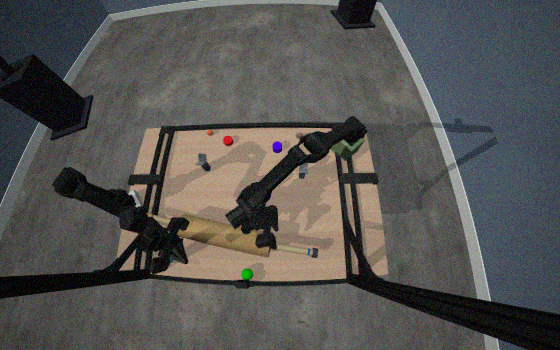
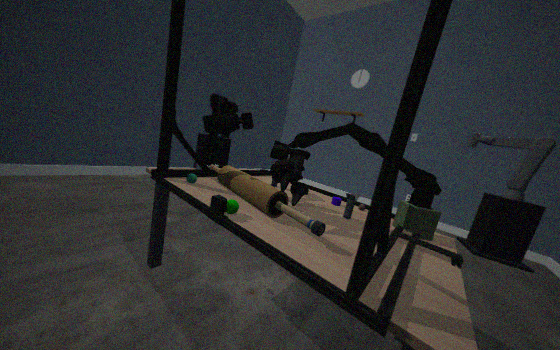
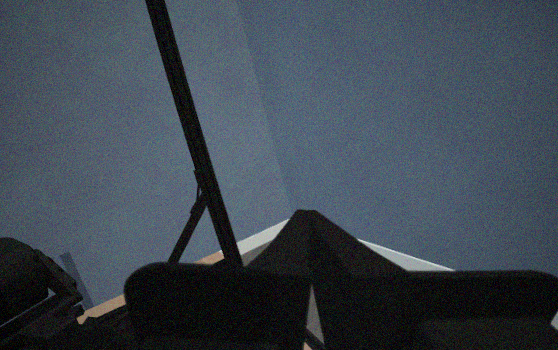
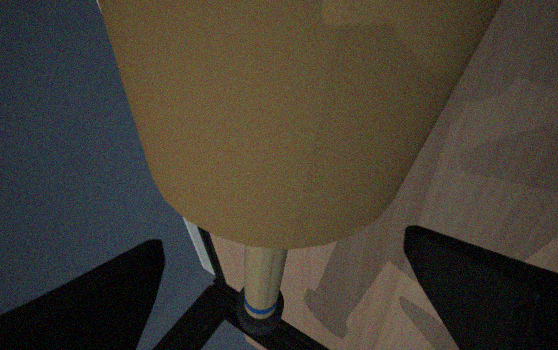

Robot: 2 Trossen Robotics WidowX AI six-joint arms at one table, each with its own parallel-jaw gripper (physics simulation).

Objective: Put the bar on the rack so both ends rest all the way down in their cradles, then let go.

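Pixels of known places: left gripper, fingertip midpoint: [image 1: 186, 263] [image 2: 231, 118] [image 3: 305, 219]; right gripper, fingertip midpoint: [image 1: 276, 239] [image 2: 288, 198] [image 4: 286, 244]; left arm's base, origin of the base link: [image 1: 128, 203] [image 2: 207, 164]; right arm's base, origin of the base link: [image 1: 350, 137] [image 2: 419, 205].
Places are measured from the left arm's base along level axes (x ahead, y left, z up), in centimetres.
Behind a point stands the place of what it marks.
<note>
The bar [image 1: 216, 233] {x 29.6, y -38.8, z 6.3 cm} [image 2: 251, 188] {x 33.1, y -49.2, z 3.8 cm} [image 4: 271, 112] {x 42.0, y -49.4, z 5.7 cm} is a tan roller with thin handles. It lies flat on the wooden table [image 1: 310, 210] {x 66.0, y -53.4, z -3.5 cm}, slanting from left to lower right. Its right handle ends in a blue ring and a black cap [image 1: 313, 251] {x 54.6, y -66.9, z 3.2 cm} [image 2: 317, 228] {x 54.3, y -69.5, z 2.0 cm} [image 4: 260, 312] {x 53.8, y -65.4, z 2.5 cm}. My right gripper [image 1: 268, 229] [image 2: 290, 189] {x 46.4, y -54.4, z 4.1 cm} [image 4: 286, 244] {x 46.4, y -54.4, z 4.1 cm} is open, with a finger on each side of the thick barrel near its right end. My left gripper [image 1: 174, 254] [image 3: 305, 219] {x 21.4, y -45.8, z 26.4 cm} is shut on nothing, beside the bar's left end. Two grey rack cradles [image 1: 203, 161] {x 41.5, y -8.5, z 4.7 cm} [image 1: 303, 169] {x 73.0, y -39.1, z 5.5 cm} stand empty farther back.
A green ball [image 1: 247, 273] {x 29.5, y -57.6, z 1.1 cm} [image 2: 232, 206] {x 29.5, y -59.9, z -0.2 cm} lies at the front edge. A red cylinder [image 1: 228, 140] {x 57.0, y -3.0, z -1.0 cm}, a purple one [image 1: 276, 146] {x 72.8, y -20.9, z 0.0 cm} [image 2: 335, 201] {x 72.3, y -22.6, z -1.5 cm} and a green box [image 1: 346, 148] {x 94.1, y -43.8, z 7.0 cm} [image 2: 415, 220] {x 95.6, y -46.5, z 3.3 cm} are at the back. A black frame [image 1: 348, 210] {x 77.5, y -64.2, z -0.8 cm} [image 2: 167, 112] {x -7.8, y -33.6, z 24.3 cm} rings the table.
</note>
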